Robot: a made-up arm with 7 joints. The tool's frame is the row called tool. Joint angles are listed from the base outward. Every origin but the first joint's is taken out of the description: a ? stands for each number. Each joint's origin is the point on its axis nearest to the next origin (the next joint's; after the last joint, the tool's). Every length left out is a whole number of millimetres.
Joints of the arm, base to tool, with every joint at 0 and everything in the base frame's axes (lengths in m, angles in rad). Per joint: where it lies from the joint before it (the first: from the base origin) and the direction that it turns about. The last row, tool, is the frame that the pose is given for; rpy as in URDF.
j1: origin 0 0 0.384 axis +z
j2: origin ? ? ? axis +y
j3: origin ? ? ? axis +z
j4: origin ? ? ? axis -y
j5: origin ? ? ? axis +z
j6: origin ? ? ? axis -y
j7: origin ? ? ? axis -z
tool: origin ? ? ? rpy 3.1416 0 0
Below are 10 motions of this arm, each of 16 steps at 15 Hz.
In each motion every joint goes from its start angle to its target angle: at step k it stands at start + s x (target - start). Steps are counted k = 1, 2, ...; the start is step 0. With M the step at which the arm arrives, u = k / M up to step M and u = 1 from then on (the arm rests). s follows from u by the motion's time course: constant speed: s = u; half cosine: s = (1 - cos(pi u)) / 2; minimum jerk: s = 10 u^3 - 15 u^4 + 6 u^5.
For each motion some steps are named. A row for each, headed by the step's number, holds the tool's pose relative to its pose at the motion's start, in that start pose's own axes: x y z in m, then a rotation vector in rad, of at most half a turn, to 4 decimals.
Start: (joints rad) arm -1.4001 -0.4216 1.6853 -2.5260 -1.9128 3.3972 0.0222
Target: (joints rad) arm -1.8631 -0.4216 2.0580 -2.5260 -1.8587 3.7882 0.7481
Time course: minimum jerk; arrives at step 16
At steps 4, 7, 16:
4: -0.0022 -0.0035 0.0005 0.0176 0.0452 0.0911
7: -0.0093 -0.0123 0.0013 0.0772 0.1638 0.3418
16: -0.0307 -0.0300 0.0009 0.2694 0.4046 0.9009

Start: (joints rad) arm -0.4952 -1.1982 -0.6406 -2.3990 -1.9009 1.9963 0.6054
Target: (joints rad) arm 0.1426 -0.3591 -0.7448 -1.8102 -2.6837 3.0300 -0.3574
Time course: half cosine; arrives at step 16
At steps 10, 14, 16:
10: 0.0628 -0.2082 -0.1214 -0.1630 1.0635 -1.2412
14: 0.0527 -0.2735 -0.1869 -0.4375 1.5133 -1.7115
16: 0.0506 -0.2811 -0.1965 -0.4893 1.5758 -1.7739

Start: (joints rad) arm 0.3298 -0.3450 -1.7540 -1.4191 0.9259 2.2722 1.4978
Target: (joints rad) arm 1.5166 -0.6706 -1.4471 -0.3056 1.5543 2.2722 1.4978
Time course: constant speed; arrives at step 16
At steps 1, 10, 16:
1: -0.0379 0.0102 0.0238 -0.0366 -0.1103 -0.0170
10: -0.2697 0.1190 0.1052 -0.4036 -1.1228 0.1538
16: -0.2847 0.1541 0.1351 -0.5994 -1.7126 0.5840

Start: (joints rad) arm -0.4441 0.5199 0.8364 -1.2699 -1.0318 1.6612 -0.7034
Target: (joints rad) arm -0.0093 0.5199 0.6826 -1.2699 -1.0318 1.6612 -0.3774
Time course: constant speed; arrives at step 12
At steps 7, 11, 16:
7: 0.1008 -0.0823 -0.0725 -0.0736 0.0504 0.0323
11: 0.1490 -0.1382 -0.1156 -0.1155 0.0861 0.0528
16: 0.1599 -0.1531 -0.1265 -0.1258 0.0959 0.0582

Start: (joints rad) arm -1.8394 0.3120 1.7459 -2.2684 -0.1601 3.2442 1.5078
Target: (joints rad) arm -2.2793 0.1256 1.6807 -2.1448 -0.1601 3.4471 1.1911
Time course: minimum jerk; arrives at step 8
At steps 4, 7, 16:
4: 0.1181 -0.0123 -0.0574 0.1219 0.2968 -0.1266
7: 0.2134 -0.0106 -0.1335 0.1729 0.6018 -0.2758
16: 0.2162 -0.0103 -0.1362 0.1734 0.6121 -0.2812

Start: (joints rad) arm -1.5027 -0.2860 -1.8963 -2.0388 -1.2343 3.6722 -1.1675
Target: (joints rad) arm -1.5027 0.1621 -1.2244 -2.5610 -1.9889 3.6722 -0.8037
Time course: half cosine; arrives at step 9
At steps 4, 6, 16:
4: 0.2171 0.0050 0.0198 0.1345 0.4751 -0.2804
6: 0.3679 -0.0485 -0.0190 0.3101 0.8495 -0.5337
16: 0.4456 -0.1094 -0.0741 0.4749 1.1164 -0.7310

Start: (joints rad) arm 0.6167 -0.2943 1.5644 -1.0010 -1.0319 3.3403 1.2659
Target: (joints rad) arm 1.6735 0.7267 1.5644 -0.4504 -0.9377 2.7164 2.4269
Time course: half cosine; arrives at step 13
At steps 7, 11, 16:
7: 0.1774 0.2242 -0.0553 -0.1011 0.2415 1.5089
11: 0.0255 0.3881 -0.0026 -0.3601 0.1459 2.5299
16: -0.0138 0.3994 0.0107 -0.4319 0.1155 2.6694

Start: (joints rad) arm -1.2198 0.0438 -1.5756 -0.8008 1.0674 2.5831 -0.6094
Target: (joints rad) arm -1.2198 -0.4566 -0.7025 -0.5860 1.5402 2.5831 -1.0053
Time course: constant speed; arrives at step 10
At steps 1, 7, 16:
1: 0.0010 0.0076 -0.0043 0.0921 0.0510 0.0652
7: 0.0372 0.0421 -0.0688 0.6038 0.4825 0.4376
16: 0.0690 0.0625 -0.1306 0.8295 0.7622 0.6089

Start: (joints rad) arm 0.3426 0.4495 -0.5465 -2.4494 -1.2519 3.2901 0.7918
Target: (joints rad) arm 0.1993 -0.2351 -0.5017 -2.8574 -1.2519 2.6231 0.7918
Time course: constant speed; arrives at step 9
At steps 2, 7, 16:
2: -0.0014 0.0078 -0.0257 -0.0715 -0.0442 0.0678
7: -0.0223 0.0178 -0.0830 -0.2262 -0.1687 0.2159
16: -0.0363 0.0175 -0.1020 -0.2828 -0.2221 0.2660

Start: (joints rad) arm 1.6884 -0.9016 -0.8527 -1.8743 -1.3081 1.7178 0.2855
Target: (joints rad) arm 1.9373 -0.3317 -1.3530 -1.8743 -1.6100 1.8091 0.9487
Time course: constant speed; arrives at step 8
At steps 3, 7, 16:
3: 0.0210 -0.1011 0.0925 -0.2253 -0.0715 0.0726
7: 0.0109 -0.1897 0.1937 -0.5669 -0.0144 0.1616
16: 0.0055 -0.2022 0.2132 -0.6520 0.0273 0.1826

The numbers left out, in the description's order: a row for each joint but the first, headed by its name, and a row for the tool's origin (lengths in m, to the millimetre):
j2: 0 0 0
j3: 0 0 0.293
j4: 0.1 0 0
j5: -0.095 0 0.443
j6: 0 0 0
j7: 0.127 0 0
tool: 0 0 0

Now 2 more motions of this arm.
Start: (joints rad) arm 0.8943 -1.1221 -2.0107 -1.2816 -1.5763 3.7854 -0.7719
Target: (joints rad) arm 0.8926 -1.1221 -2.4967 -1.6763 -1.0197 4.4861 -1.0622
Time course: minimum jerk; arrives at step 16
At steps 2, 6, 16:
2: -0.0013 -0.0036 -0.0024 -0.0019 0.0034 0.0045
6: -0.0229 -0.0609 -0.0460 -0.0460 0.0308 0.0765
16: -0.0581 -0.2042 -0.2220 -0.2494 -0.1568 0.1781

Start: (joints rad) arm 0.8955 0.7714 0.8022 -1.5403 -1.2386 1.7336 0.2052
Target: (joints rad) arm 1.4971 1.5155 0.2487 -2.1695 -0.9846 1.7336 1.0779
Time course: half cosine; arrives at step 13
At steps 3, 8, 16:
3: 0.0072 -0.1089 0.0639 0.0603 -0.0983 -0.0466
8: -0.2120 -0.5494 0.2966 0.0158 -0.6279 -0.2721
16: -0.4823 -0.6610 0.3934 -0.2710 -0.9150 -0.3960

